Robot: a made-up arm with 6 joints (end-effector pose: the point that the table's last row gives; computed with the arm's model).
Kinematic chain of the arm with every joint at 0, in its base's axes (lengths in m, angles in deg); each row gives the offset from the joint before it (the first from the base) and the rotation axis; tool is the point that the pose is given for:
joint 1: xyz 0 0 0.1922 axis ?
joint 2: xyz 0 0 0 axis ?
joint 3: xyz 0 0 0.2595 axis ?
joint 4: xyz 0 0 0 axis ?
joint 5: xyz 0.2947 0 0 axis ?
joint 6: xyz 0 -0.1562 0 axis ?
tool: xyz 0 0 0
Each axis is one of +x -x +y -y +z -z.
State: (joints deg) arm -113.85 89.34 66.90 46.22 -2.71 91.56
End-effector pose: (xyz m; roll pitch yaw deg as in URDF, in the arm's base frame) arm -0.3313 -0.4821 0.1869 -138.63 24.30 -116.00
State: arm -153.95 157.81 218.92 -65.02 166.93 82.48
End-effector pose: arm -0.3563 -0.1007 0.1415 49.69 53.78 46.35
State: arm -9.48 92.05 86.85 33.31 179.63 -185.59
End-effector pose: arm 0.5314 -0.2211 0.2416 38.92 -5.51 170.32
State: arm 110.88 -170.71 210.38 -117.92 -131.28 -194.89
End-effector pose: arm -0.1691 0.2381 -0.0866 -109.23 -5.22 -110.94
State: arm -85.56 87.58 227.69 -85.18 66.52 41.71
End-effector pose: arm -0.0028 -0.1336 0.5116 -170.47 -11.33 163.21
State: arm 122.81 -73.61 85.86 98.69 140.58 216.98
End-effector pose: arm 0.2939 -0.4995 0.2242 -107.25 10.43 162.47
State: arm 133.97 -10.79 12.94 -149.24 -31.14 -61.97
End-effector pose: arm -0.2725 0.0891 0.4926 -163.21 -48.70 157.59
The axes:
joint 1: +z
joint 2: +y
joint 3: -y
joint 4: -x
joint 5: -y
joint 6: -x

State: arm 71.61 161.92 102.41 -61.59 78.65 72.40
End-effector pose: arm 0.1058 0.0825 -0.3781 -45.83 -3.85 11.81
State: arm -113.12 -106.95 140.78 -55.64 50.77 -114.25
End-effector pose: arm 0.1071 0.4754 -0.1073 85.97 48.67 171.34
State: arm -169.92 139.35 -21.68 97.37 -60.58 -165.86
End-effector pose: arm 0.0619 -0.0094 -0.2470 -90.73 15.39 73.71
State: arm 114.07 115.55 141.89 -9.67 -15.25 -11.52
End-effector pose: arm -0.0674 0.5283 0.1875 20.35 -11.29 116.65
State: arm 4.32 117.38 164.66 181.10 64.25 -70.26
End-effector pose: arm 0.4196 0.1883 0.2873 -110.52 16.96 3.28
